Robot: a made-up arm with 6 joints.
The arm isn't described. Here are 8 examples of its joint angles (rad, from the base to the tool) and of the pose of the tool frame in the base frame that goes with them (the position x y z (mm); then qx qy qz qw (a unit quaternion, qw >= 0)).
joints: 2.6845 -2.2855 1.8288 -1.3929 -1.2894 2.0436
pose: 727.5 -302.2 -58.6 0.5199 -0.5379 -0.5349 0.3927
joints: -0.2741 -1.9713 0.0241 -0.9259 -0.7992 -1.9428
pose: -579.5 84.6 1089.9 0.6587 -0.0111 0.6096 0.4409
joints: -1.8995 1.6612 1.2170 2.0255 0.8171 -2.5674
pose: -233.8 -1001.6 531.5 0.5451 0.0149 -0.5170 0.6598
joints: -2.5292 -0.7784 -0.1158 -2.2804 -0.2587 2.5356
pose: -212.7 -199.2 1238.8 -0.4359 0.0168 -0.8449 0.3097
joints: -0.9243 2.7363 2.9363 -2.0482 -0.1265 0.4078
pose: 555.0 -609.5 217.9 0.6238 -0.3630 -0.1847 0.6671
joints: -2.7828 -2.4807 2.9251 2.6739 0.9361 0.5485
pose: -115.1 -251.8 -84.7 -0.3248 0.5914 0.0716 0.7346
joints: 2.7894 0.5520 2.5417 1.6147 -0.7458 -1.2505
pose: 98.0 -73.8 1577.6 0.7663 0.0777 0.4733 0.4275
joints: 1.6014 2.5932 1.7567 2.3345 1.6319 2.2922
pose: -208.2 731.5 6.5 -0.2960 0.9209 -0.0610 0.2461
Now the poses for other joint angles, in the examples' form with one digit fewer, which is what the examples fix.
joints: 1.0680 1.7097 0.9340 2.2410 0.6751 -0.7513
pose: 325 955 326 -0.524 -0.032 0.803 0.282
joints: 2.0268 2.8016 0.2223 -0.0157 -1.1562 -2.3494
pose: 221 -212 -78 -0.451 -0.034 -0.568 0.688
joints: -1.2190 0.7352 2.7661 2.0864 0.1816 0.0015
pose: 73 161 1515 0.684 0.071 0.695 0.210
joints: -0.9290 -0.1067 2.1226 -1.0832 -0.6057 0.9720
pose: -297 191 1730 -0.537 -0.612 -0.107 0.571
